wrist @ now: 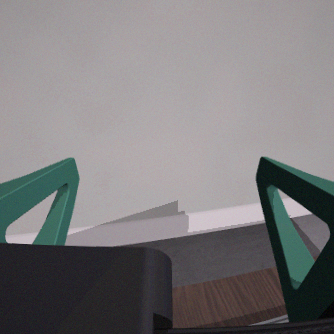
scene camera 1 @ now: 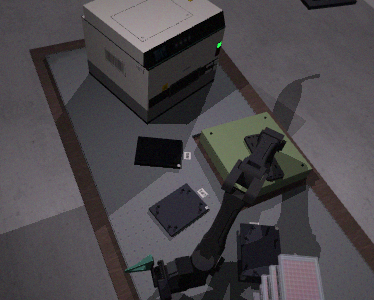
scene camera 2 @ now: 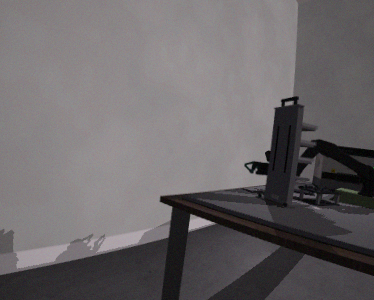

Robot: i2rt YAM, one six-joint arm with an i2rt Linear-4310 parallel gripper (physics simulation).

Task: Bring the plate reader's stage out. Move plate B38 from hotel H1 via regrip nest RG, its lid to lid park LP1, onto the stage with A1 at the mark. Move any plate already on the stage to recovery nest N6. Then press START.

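Pixels of known places: gripper, fingertip midpoint: (wrist: 167, 167) (scene camera 1: 127, 290) (scene camera 2: 249, 165); arm's base at its link origin: (scene camera 2: 366, 195).
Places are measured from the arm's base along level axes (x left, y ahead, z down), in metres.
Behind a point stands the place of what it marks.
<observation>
My gripper (scene camera 1: 131, 269) (scene camera 2: 248, 166) @(y 0.573, x 0.332, z -0.077 m) (wrist: 167, 167) @(y 0.573, x 0.332, z -0.077 m) is open and empty, past the table's left edge in scene camera 1. The white plate reader (scene camera 1: 117, 62) @(y 0.425, x -0.431, z -0.149 m) stands at the back with a green light; no stage shows outside it. Hotel (scene camera 2: 285, 155) @(y 0.242, x 0.585, z -0.150 m) is a grey tower; lidded pinkish plates (scene camera 1: 301, 277) @(y 0.227, x 0.475, z -0.296 m) show at the lower right of scene camera 1. Which is B38 cannot be told. Black nest N6 (scene camera 1: 159, 152) @(y 0.346, x -0.138, z 0.036 m) looks empty. A dark nest (scene camera 1: 179, 210) @(y 0.348, x 0.102, z 0.037 m), apparently LP1, is empty. Another dark nest (scene camera 1: 259, 250) @(y 0.169, x 0.317, z -0.013 m), its label unreadable, stands beside the plates.
The arm stands on a green block (scene camera 1: 225, 137) @(y 0.100, x -0.118, z 0.000 m) at the table's right side. The table's brown rim (scene camera 1: 60, 112) @(y 0.657, x -0.433, z 0.060 m) (scene camera 2: 240, 229) @(y 0.178, x 0.929, z 0.075 m) runs around the grey top. A wall (scene camera 2: 150, 100) (wrist: 165, 90) rises beyond the gripper. The tower carries a handle on top.
</observation>
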